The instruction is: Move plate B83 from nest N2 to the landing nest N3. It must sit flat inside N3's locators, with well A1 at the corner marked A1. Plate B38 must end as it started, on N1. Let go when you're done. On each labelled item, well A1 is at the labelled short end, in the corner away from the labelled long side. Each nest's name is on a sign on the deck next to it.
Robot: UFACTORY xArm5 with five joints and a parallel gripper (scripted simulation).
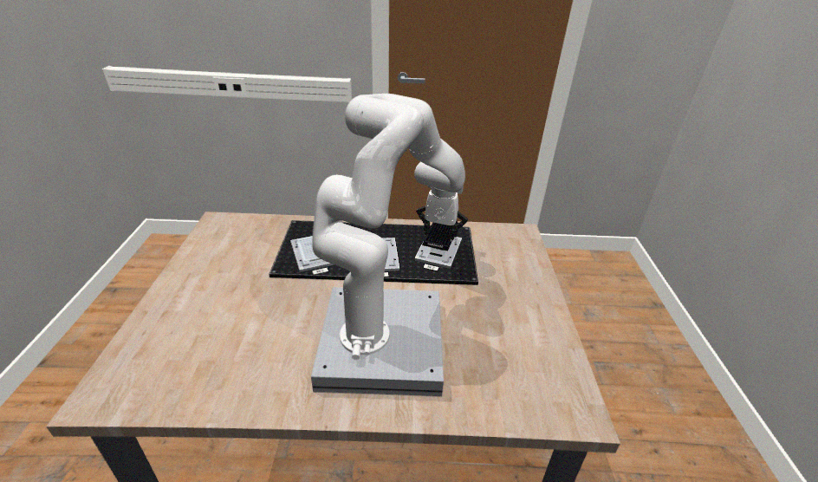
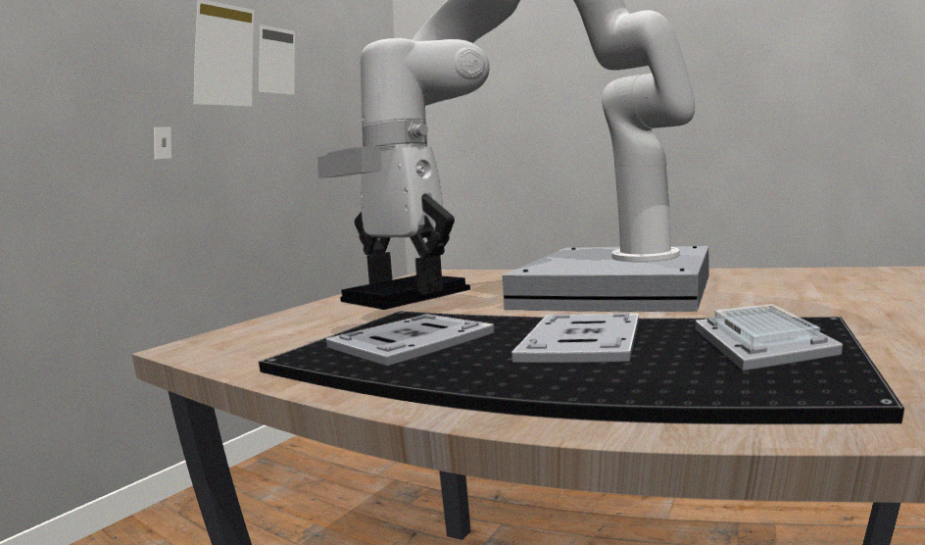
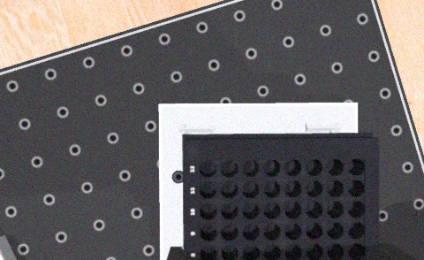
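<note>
Right now my hand is 20 cm to the right of the nest N3, 7 cm above it and 4 cm past it. Round my hand: black well plate: 1 cm below; nest N2: 7 cm below; clear well plate: 42 cm to the left, 6 cm below, 4 cm behind.
</note>
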